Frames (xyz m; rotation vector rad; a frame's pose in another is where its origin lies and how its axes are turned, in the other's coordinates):
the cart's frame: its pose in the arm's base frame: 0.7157 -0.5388 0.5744 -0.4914 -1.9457 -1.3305
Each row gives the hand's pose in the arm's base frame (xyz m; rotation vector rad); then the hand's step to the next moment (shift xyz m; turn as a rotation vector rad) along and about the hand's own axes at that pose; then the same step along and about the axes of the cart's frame.
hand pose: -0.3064 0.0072 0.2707 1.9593 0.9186 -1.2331
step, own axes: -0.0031 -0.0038 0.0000 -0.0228 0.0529 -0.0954
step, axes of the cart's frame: 0.0043 -0.0007 0.0022 -0.0119 0.1108 -0.0024
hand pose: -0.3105 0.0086 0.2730 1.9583 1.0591 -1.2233
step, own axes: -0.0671 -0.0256 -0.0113 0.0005 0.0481 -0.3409
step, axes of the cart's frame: 0.0702 0.0188 -0.0007 -0.0461 0.3144 0.1325
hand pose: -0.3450 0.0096 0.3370 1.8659 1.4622 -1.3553
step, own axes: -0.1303 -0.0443 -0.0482 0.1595 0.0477 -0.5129
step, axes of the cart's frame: 0.1183 0.0776 -0.0355 -0.1564 0.4071 0.3172
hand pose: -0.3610 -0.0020 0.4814 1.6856 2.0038 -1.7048
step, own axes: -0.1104 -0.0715 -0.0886 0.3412 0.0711 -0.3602
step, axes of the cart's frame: 0.0801 0.1282 -0.0480 -0.1963 0.1946 0.4181
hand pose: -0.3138 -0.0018 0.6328 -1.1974 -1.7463 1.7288
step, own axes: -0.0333 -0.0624 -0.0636 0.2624 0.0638 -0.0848
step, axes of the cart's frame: 0.0221 0.0913 -0.0151 -0.0697 -0.0181 0.2737
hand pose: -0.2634 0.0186 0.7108 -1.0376 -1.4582 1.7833
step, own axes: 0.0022 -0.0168 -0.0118 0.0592 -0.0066 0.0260
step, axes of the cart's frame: 0.0043 0.0197 0.0042 0.0302 -0.0214 0.0534
